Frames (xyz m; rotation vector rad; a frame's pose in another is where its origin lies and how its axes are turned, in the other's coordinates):
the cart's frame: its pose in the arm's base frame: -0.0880 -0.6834 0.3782 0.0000 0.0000 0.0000
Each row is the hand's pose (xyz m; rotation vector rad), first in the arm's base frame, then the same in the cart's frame.
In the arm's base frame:
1: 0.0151 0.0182 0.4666 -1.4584 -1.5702 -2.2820
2: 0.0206 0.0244 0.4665 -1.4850 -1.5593 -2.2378
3: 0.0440 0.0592 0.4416 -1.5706 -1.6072 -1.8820
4: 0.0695 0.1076 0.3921 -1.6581 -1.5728 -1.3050
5: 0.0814 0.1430 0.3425 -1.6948 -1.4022 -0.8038
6: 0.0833 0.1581 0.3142 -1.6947 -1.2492 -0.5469
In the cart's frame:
1: 0.1031 0.7016 0.0884 -1.4584 -1.5702 -2.2820
2: 0.1086 0.7078 0.0883 -1.4850 -1.5593 -2.2378
3: 0.1320 0.7426 0.0634 -1.5706 -1.6072 -1.8820
4: 0.1575 0.7910 0.0139 -1.6581 -1.5728 -1.3050
5: 0.1694 0.8264 -0.0357 -1.6948 -1.4022 -0.8038
6: 0.1713 0.8415 -0.0640 -1.6947 -1.2492 -0.5469

